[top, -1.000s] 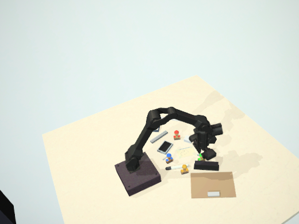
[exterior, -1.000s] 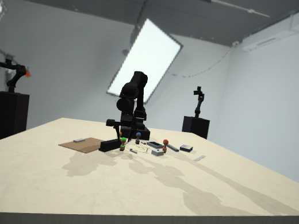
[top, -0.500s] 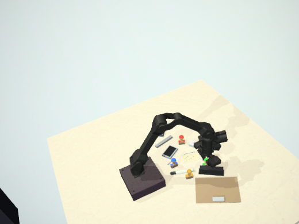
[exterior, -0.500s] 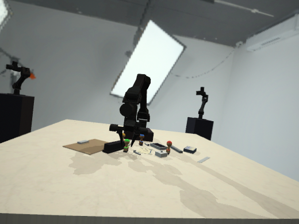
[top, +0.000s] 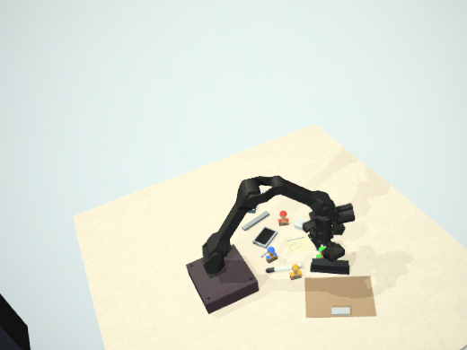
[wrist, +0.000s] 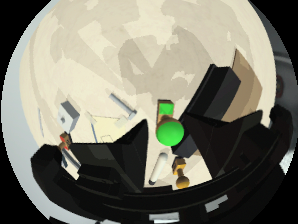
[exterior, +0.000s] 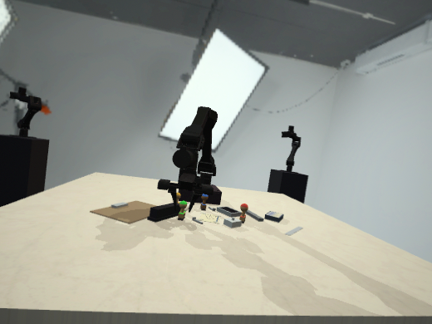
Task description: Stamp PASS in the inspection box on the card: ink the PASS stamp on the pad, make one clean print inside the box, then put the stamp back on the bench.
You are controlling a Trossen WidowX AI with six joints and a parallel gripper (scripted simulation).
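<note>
Now: the green-knobbed stamp 1 cm below my gripper tip. Round my gripper tip: black box: 1 cm behind, 5 cm to the right, 1 cm below; then pale card: 4 cm behind, 11 cm to the left, 3 cm below; then yellow-knobbed stamp: 13 cm behind, 2 cm to the right, 1 cm below.
</note>
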